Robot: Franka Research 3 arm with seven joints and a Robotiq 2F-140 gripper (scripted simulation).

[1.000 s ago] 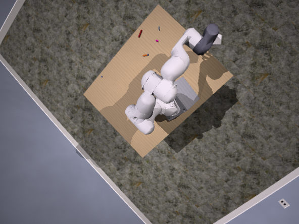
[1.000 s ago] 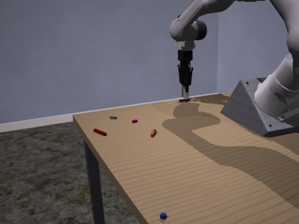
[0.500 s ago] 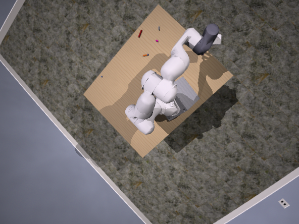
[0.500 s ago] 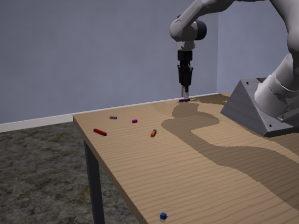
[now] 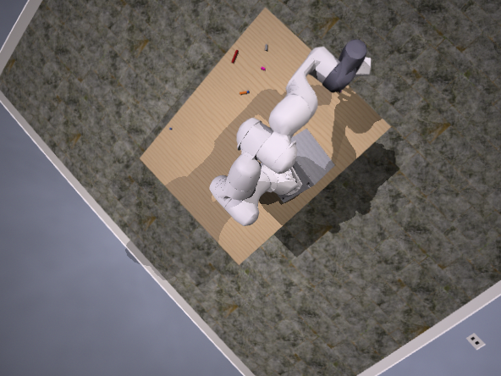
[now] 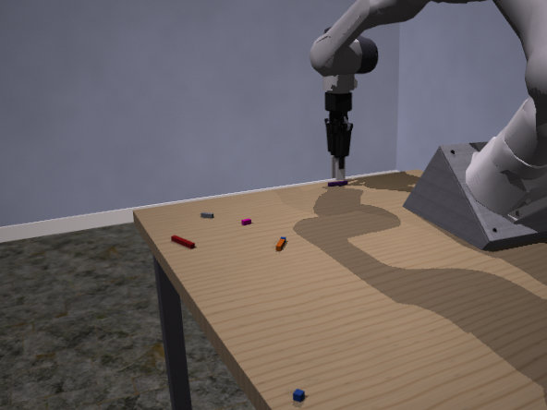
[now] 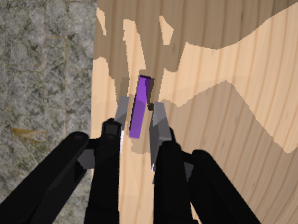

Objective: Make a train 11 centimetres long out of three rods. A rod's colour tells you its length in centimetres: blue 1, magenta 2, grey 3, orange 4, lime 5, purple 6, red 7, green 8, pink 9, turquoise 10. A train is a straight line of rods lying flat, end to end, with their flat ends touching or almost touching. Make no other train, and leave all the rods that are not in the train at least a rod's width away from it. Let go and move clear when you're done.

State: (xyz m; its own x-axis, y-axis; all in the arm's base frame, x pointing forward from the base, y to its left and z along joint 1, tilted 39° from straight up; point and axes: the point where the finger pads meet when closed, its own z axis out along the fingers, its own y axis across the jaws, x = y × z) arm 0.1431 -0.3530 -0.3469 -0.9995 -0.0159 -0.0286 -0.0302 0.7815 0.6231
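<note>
The purple rod lies 5 cm below my hand. The rest, counted from my hand: magenta rod (34 cm ahead, 23 cm to the left, 5 cm below); then orange rod (31 cm ahead, 39 cm to the left, 5 cm below); then grey rod (41 cm ahead, 14 cm to the left, 5 cm below).
</note>
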